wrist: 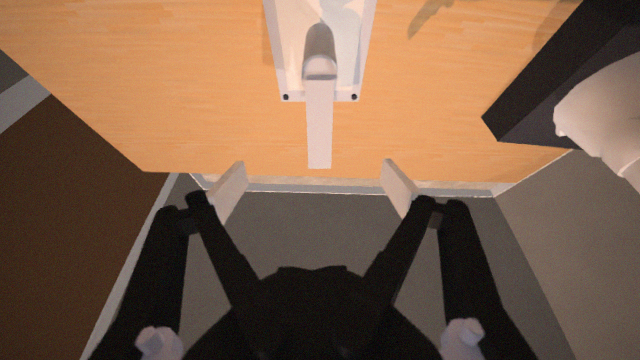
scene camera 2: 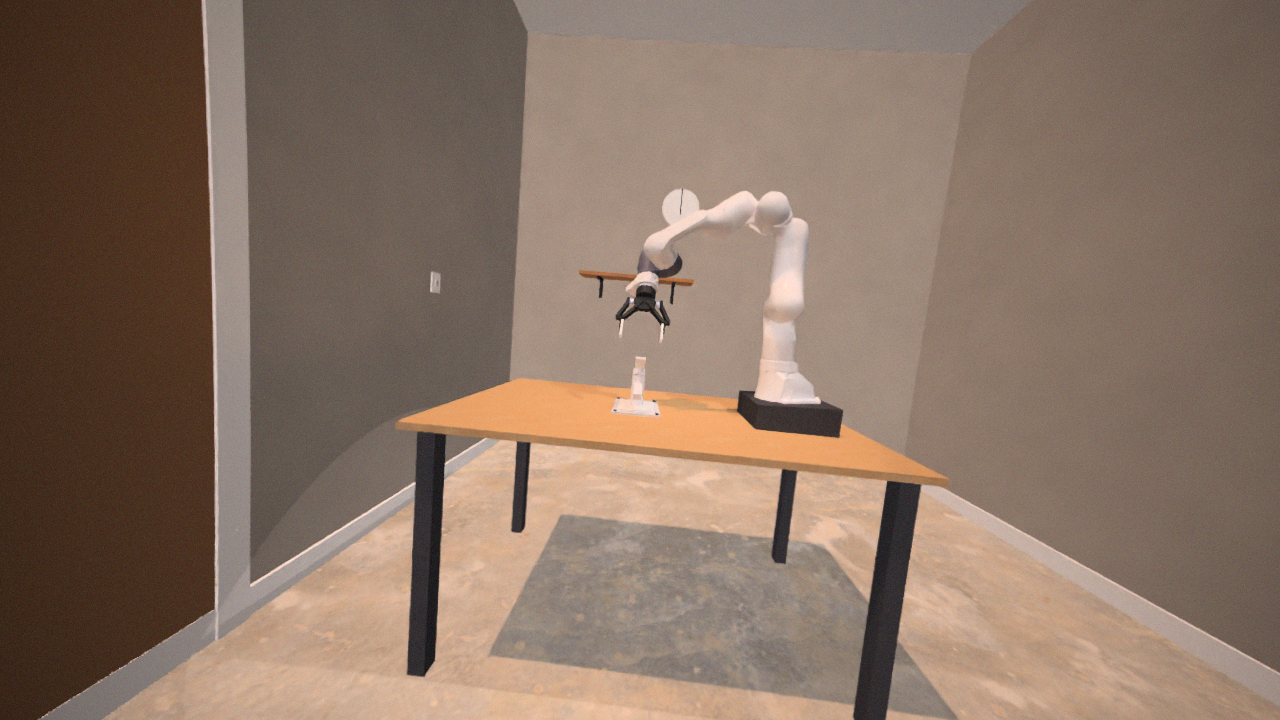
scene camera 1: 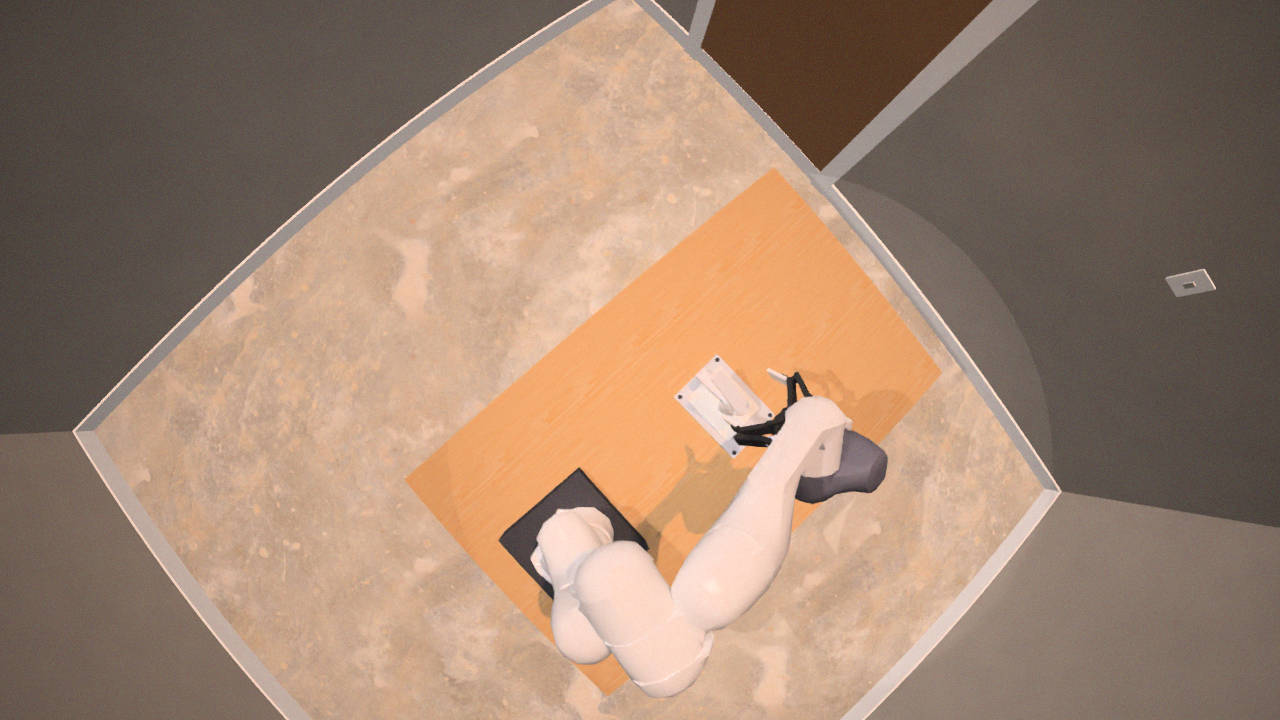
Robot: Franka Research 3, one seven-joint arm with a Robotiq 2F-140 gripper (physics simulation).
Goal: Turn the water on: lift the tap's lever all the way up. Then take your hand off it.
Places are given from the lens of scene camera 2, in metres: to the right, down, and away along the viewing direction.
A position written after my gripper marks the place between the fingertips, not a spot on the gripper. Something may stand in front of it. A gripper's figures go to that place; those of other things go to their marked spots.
my gripper (scene camera 2: 640, 338): 0.00, -0.08, 1.27
white tap (scene camera 2: 636, 403): -0.01, 0.16, 1.30
